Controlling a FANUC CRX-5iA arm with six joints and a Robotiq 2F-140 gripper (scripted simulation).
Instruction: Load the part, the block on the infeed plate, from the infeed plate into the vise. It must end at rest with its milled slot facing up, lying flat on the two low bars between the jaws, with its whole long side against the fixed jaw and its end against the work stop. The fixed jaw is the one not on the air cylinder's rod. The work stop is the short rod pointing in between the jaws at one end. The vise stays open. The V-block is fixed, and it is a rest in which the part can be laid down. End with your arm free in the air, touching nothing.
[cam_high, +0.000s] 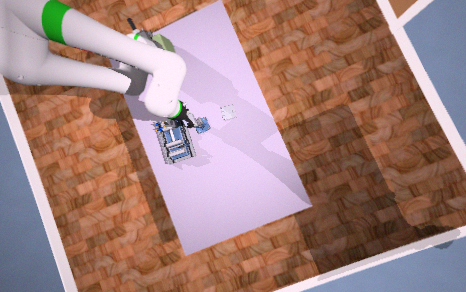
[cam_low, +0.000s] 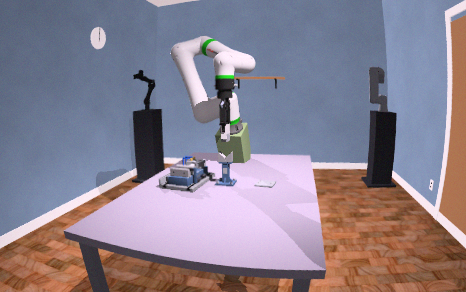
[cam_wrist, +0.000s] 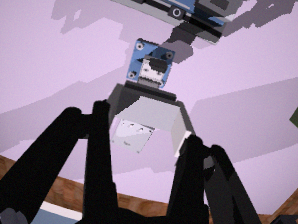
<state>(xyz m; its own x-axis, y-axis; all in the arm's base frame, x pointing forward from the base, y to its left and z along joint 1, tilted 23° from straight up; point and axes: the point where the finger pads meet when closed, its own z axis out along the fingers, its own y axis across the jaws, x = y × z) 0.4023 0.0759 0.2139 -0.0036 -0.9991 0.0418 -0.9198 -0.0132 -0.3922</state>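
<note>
The part is 3 cm below my hand and 1 cm to the right of it. From my hand the other things lie so: air cylinder rod: 19 cm to the right, 18 cm below.
</note>
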